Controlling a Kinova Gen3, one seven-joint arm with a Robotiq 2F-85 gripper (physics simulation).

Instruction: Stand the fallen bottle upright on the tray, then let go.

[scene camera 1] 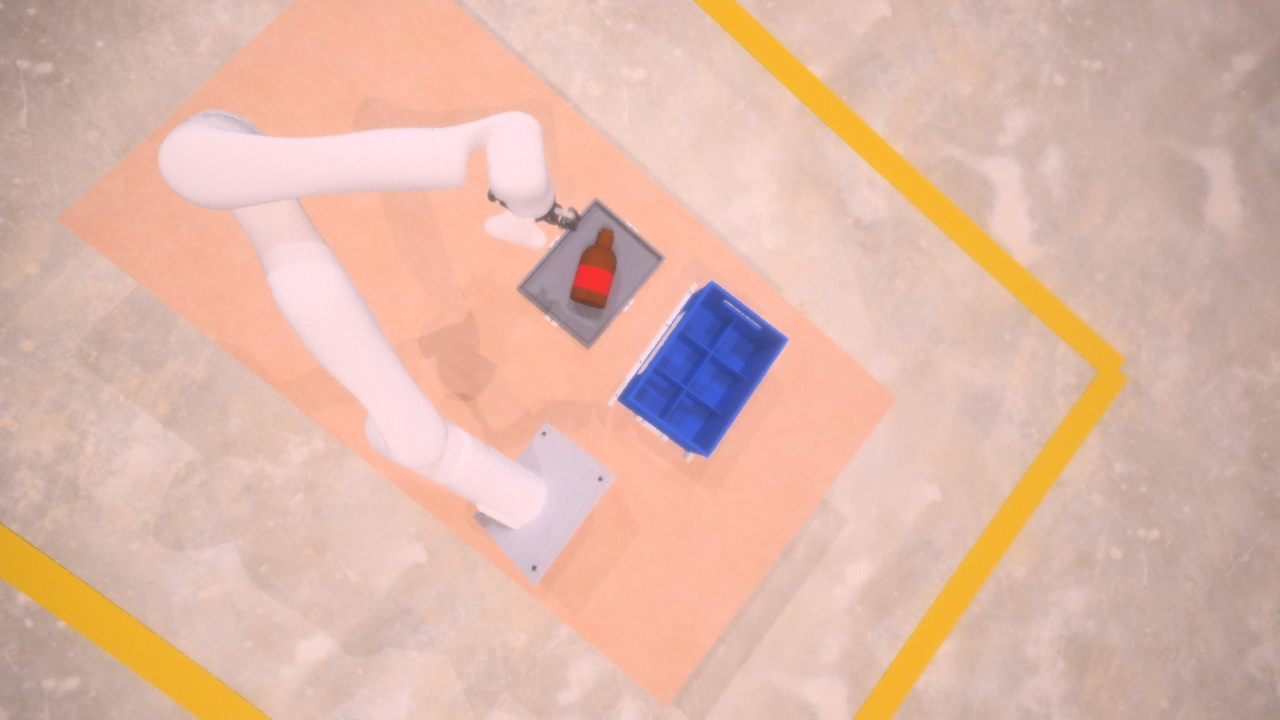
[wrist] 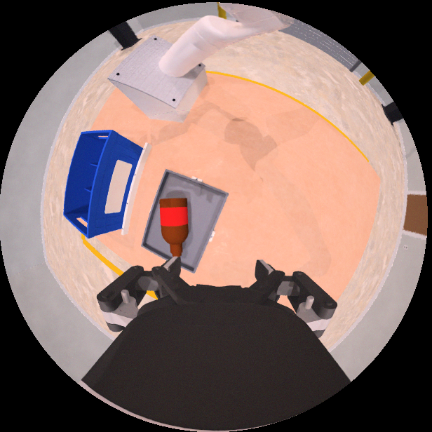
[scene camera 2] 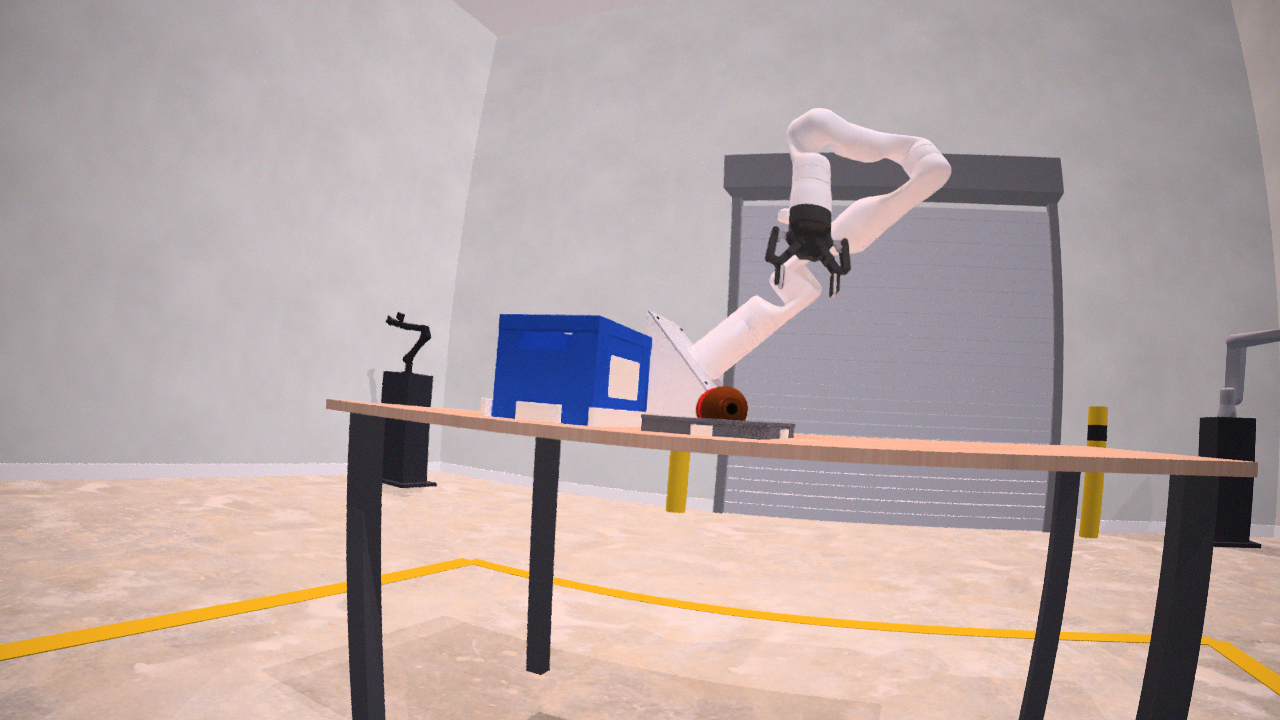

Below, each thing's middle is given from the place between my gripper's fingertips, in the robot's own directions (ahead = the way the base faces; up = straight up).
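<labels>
Relative to the brown bottle (scene camera 1: 595, 273), my hand is 20 cm above, 13 cm to the left of and 4 cm short of it.
</labels>
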